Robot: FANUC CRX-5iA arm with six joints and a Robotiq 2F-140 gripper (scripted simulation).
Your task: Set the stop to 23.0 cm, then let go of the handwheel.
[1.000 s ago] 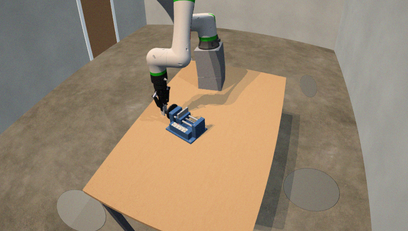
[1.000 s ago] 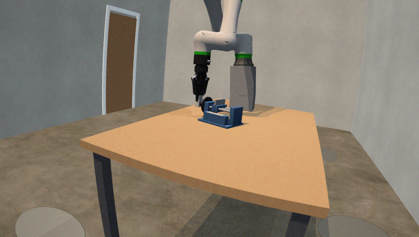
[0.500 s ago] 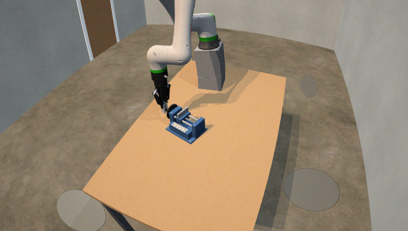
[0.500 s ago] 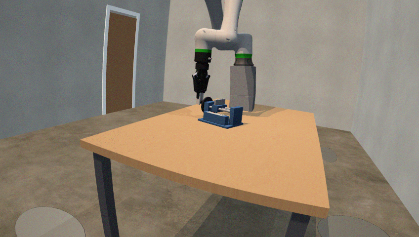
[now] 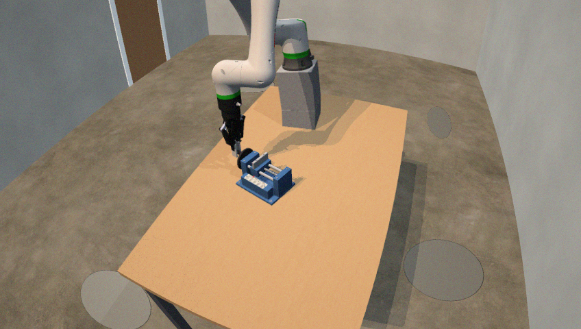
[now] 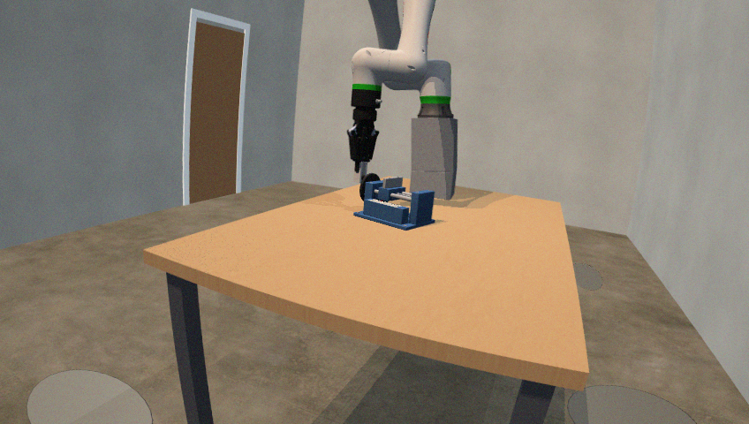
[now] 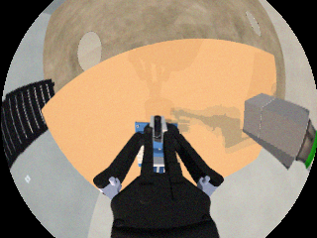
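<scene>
Right now my hand is 20 mm to the right of the black handwheel and 20 mm above it. The rest, counted from my hand: grey stop plate 120 mm to the left, 40 mm ahead, 30 mm below.
</scene>
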